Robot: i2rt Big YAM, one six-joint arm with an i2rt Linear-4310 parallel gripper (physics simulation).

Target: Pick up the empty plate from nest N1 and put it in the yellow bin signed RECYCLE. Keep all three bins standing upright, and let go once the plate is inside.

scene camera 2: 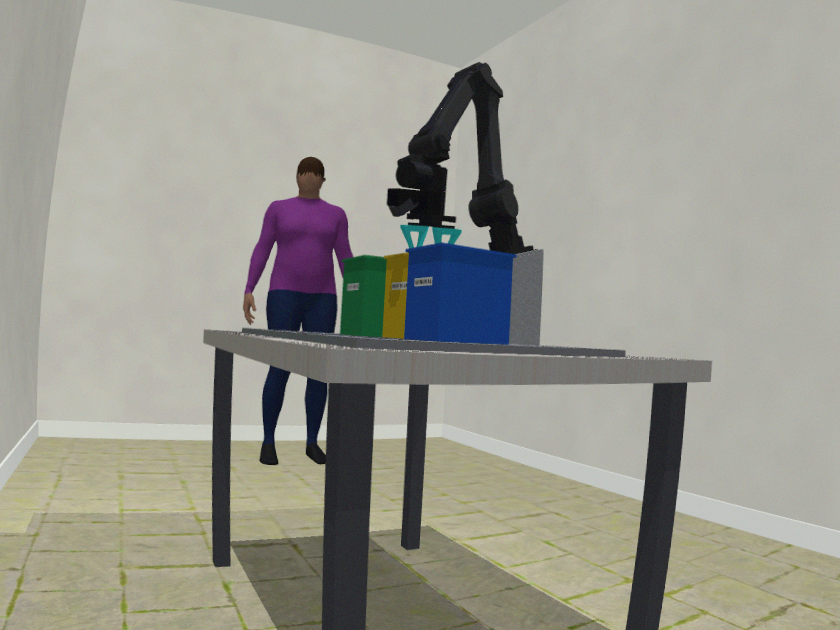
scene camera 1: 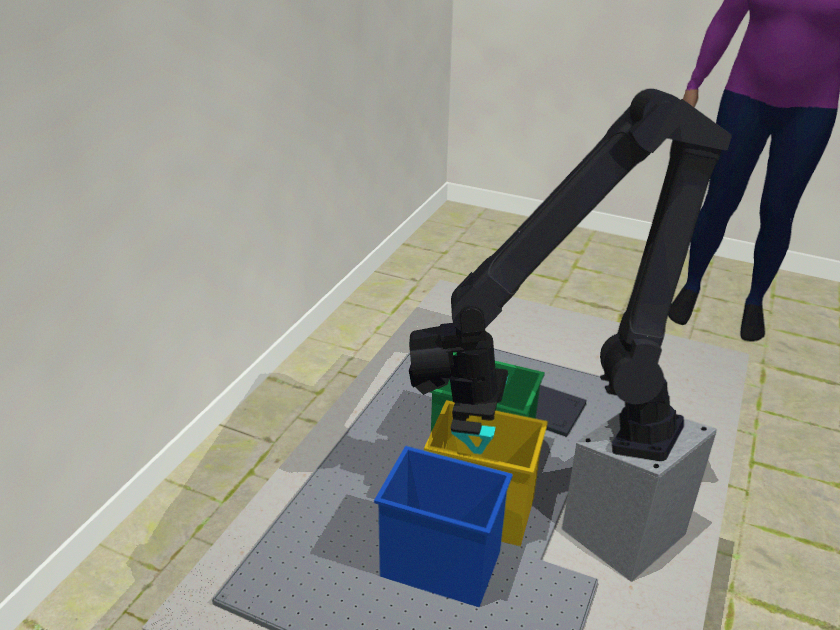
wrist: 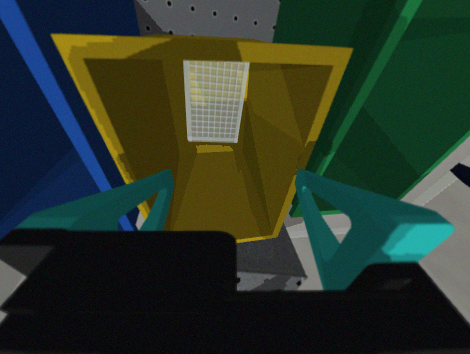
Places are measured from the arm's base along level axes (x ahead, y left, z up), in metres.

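Pixels of known places: gripper, fingertip midpoint: [scene camera 1: 483,430] [wrist: 234,176]; arm's base at its link origin: [scene camera 1: 648,438].
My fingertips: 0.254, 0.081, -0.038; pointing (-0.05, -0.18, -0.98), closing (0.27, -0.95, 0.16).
Note:
For each thing: its top centre in the pictures, then the offset to it from my fingertips, as dx, dy, dz. Level surfaces: height alone.
- clear gridded plate at its top centre: [wrist: 215,104] -0.001, +0.001, -0.160
- yellow bin at its top centre: [wrist: 222,188] [scene camera 1: 487,434] [scene camera 2: 433,258] -0.011, +0.007, +0.003
- blue bin at its top centre: [scene camera 1: 444,486] [scene camera 2: 461,251] -0.009, +0.150, +0.003
- green bin at its top centre: [wrist: 403,142] [scene camera 1: 487,380] [scene camera 2: 387,261] +0.053, -0.124, +0.003
- dark flat slab at its top centre: [scene camera 1: 540,403] +0.013, -0.314, -0.165
- perforated grey board at its surface level: dz -0.177
The clear gridded plate [wrist: 215,102] is inside the yellow bin [scene camera 1: 521,501] [scene camera 2: 394,298] [wrist: 310,55], below and apart from the fingers; it looks tilted near the bin's far wall in the wrist view. The plate does not show in the scene views. My gripper [scene camera 1: 479,444] [scene camera 2: 428,242] [wrist: 234,176] is open and empty, its teal fingertips spread over the bin's mouth. The blue bin [scene camera 1: 441,549] [scene camera 2: 461,298] [wrist: 56,95] and the green bin [scene camera 1: 525,383] [scene camera 2: 363,298] [wrist: 415,125] stand on either side. All three bins are upright. The yellow bin's sign is partly hidden.
A grey pedestal [scene camera 1: 603,501] [scene camera 2: 527,298] carries the arm close to the bins. A dark flat slab [scene camera 1: 566,410] lies beside the green bin. The bins stand on a perforated grey board [scene camera 1: 271,576]. A person [scene camera 1: 780,61] [scene camera 2: 308,244] stands behind the table.

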